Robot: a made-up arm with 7 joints. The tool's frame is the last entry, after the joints. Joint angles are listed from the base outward.
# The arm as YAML. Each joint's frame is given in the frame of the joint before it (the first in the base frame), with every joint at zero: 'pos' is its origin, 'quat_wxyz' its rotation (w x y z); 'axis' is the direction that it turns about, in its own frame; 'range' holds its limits. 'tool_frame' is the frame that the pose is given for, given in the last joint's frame.
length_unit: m
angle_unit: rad
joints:
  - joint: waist
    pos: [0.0, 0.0, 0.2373]
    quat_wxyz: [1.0, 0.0, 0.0, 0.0]
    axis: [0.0, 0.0, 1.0]
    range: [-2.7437, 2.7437]
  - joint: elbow
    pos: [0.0, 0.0, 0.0]
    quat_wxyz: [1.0, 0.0, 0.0, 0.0]
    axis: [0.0, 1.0, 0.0]
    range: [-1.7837, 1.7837]
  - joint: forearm
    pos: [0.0, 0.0, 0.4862]
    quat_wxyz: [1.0, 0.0, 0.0, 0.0]
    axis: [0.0, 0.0, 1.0]
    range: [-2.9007, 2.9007]
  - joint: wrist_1
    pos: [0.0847, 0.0, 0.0]
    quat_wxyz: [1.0, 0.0, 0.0, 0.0]
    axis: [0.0, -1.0, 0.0]
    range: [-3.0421, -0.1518]
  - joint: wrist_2
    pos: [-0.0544, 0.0, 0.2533]
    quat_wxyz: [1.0, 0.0, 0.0, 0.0]
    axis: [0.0, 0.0, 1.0]
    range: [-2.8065, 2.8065]
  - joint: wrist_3
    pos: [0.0, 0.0, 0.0]
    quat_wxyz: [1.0, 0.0, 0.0, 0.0]
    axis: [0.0, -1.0, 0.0]
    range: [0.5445, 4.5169]
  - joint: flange
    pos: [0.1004, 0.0, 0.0]
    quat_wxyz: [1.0, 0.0, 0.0, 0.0]
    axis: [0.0, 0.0, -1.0]
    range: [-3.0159, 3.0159]
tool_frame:
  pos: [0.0, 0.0, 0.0]
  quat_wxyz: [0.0, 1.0, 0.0, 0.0]
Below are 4 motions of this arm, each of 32 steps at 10 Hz.
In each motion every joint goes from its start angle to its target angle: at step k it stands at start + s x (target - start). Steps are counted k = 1, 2, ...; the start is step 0. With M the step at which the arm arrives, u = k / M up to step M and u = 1 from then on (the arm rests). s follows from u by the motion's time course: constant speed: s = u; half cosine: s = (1 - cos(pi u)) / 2; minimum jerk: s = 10 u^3 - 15 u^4 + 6 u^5.
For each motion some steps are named. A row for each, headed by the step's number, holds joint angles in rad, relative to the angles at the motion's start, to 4 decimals.
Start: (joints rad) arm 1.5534 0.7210 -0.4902 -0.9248 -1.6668 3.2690 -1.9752
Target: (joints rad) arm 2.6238 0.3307 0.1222 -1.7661 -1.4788 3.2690 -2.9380
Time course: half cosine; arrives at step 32
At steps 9, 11, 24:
9: 0.1957 -0.0713 0.1119 -0.1538 0.0344 0.0000 -0.1760
11: 0.2829 -0.1032 0.1619 -0.2224 0.0497 0.0000 -0.2545
24: 0.9136 -0.3331 0.5227 -0.7181 0.1605 0.0000 -0.8218

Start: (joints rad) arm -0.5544 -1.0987 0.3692 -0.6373 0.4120 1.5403 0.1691
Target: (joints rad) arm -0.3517 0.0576 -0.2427 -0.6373 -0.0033 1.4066 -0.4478
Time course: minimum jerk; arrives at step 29
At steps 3, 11, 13, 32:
3: 0.0019 0.0109 -0.0058 0.0000 -0.0039 -0.0013 -0.0058
11: 0.0572 0.3265 -0.1728 0.0000 -0.1173 -0.0377 -0.1742
13: 0.0818 0.4668 -0.2470 0.0000 -0.1677 -0.0540 -0.2490
32: 0.2027 1.1563 -0.6119 0.0000 -0.4153 -0.1337 -0.6169

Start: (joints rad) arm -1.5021 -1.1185 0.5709 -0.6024 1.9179 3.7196 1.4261
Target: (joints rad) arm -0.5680 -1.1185 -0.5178 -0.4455 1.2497 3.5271 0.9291
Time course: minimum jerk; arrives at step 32
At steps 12, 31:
12: 0.2571 0.0000 -0.2996 0.0432 -0.1839 -0.0530 -0.1368
31: 0.9338 0.0000 -1.0884 0.1569 -0.6680 -0.1924 -0.4969

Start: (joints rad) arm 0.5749 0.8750 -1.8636 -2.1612 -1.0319 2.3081 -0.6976
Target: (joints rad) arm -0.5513 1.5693 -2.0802 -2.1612 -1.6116 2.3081 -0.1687
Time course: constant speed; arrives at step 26
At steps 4, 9, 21, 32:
4: -0.1733 0.1068 -0.0333 0.0000 -0.0892 0.0000 0.0814
9: -0.3898 0.2403 -0.0750 0.0000 -0.2007 0.0000 0.1831
21: -0.9096 0.5608 -0.1749 0.0000 -0.4682 0.0000 0.4272
32: -1.1262 0.6943 -0.2166 0.0000 -0.5797 0.0000 0.5289

